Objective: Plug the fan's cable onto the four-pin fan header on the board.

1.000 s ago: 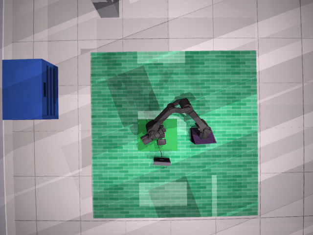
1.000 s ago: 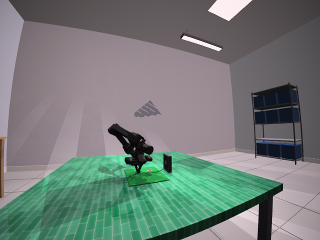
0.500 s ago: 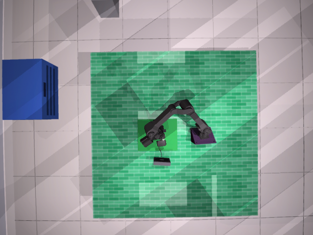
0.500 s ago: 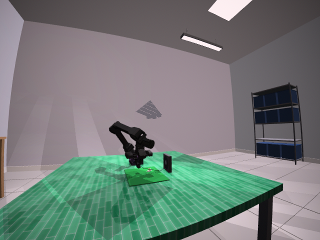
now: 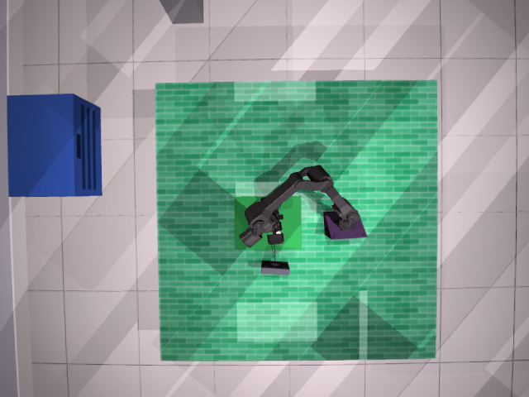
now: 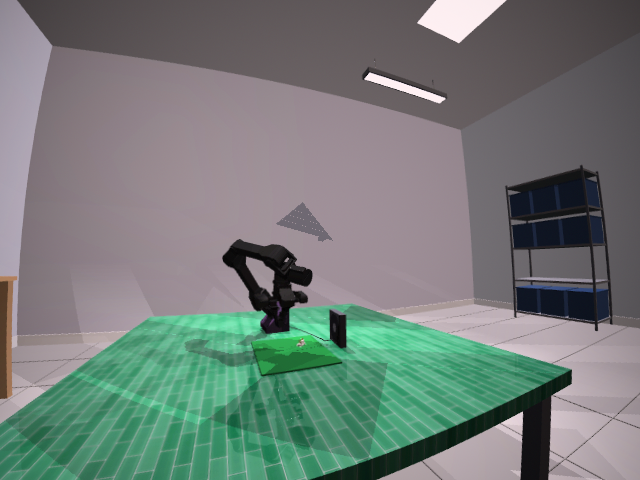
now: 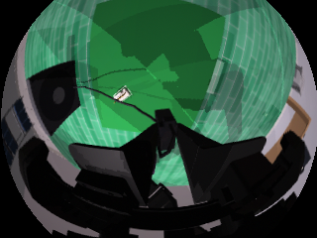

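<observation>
Right now the dark plug is 10 mm behind my gripper tip. The rest, counted from my gripper tip: black fan 210 mm to the left, 40 mm below, 30 mm ahead; green board 110 mm below, 40 mm ahead, 30 mm to the left; fan header 100 mm below, 80 mm to the left.
</observation>
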